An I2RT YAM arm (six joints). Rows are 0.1 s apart.
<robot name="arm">
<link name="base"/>
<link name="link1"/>
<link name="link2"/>
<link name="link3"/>
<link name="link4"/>
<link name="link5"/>
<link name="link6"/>
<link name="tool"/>
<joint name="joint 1" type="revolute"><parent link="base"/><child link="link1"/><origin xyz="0.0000 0.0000 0.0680" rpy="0.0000 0.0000 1.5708"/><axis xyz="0 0 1"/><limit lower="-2.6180" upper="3.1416"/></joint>
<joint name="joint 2" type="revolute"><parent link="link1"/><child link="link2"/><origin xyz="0.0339 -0.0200 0.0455" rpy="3.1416 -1.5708 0.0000"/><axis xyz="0 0 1"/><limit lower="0.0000" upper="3.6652"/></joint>
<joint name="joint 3" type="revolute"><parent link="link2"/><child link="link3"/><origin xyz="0.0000 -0.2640 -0.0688" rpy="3.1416 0.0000 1.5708"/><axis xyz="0 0 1"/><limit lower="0.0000" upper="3.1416"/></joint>
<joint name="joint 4" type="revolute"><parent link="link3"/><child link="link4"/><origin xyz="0.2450 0.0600 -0.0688" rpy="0.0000 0.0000 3.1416"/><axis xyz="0 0 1"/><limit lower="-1.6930" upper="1.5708"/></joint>
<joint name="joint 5" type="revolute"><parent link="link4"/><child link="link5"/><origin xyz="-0.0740 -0.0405 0.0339" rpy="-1.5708 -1.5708 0.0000"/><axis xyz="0 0 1"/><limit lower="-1.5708" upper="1.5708"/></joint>
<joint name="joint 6" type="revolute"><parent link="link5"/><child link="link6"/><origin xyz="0.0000 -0.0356 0.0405" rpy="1.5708 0.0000 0.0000"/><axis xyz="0 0 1"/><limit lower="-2.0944" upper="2.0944"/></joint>
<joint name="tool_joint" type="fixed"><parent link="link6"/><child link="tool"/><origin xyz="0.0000 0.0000 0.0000" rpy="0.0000 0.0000 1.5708"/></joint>
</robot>
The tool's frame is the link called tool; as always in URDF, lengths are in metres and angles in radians.
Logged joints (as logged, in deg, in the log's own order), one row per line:
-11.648 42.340 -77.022 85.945 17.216 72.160
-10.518 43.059 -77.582 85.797 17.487 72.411
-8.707 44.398 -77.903 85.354 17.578 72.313
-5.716 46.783 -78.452 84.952 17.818 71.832
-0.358 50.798 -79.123 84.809 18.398 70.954
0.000 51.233 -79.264 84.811 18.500 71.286
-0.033 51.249 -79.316 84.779 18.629 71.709
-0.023 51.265 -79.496 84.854 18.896 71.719
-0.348 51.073 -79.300 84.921 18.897 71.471
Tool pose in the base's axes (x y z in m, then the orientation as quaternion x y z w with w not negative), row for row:
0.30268 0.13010 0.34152 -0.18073 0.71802 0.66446 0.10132
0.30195 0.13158 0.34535 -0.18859 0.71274 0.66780 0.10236
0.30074 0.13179 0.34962 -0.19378 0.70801 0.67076 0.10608
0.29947 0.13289 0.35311 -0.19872 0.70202 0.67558 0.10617
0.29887 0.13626 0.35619 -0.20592 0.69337 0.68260 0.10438
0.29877 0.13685 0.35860 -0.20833 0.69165 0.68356 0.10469
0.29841 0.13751 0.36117 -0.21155 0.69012 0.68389 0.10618
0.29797 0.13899 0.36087 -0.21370 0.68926 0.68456 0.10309
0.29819 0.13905 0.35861 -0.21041 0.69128 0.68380 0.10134
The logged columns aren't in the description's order. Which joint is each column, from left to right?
Columns, left to right: joint 4, joint 6, joint 5, joint 2, joint 1, joint 3.
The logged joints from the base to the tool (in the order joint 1, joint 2, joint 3, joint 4, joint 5, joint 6), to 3 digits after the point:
17.216 85.945 72.160 -11.648 -77.022 42.340
17.487 85.797 72.411 -10.518 -77.582 43.059
17.578 85.354 72.313 -8.707 -77.903 44.398
17.818 84.952 71.832 -5.716 -78.452 46.783
18.398 84.809 70.954 -0.358 -79.123 50.798
18.500 84.811 71.286 0.000 -79.264 51.233
18.629 84.779 71.709 -0.033 -79.316 51.249
18.896 84.854 71.719 -0.023 -79.496 51.265
18.897 84.921 71.471 -0.348 -79.300 51.073

